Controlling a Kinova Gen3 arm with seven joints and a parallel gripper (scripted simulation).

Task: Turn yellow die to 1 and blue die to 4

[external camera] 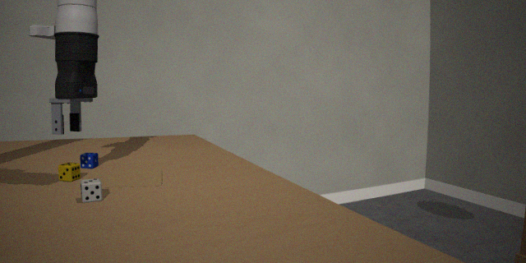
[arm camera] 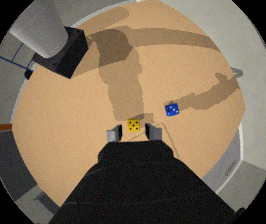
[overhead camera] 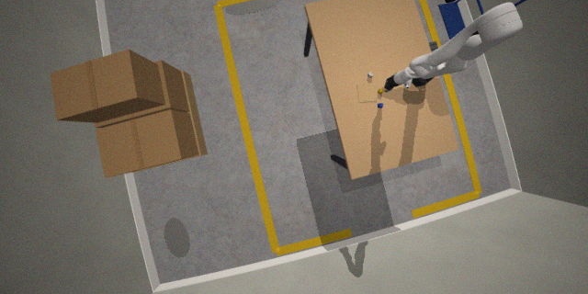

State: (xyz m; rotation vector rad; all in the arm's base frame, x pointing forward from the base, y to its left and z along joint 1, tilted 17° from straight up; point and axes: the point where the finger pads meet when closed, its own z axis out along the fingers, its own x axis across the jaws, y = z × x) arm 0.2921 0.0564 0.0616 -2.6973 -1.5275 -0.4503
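Now: hand 90 mm above the yellow die. Round my hand: white die 140 mm to the right, 90 mm below, 60 mm ahead; tan mat 110 mm below, 110 mm ahead; blue die 110 mm to the left, 90 mm below, 20 mm ahead.
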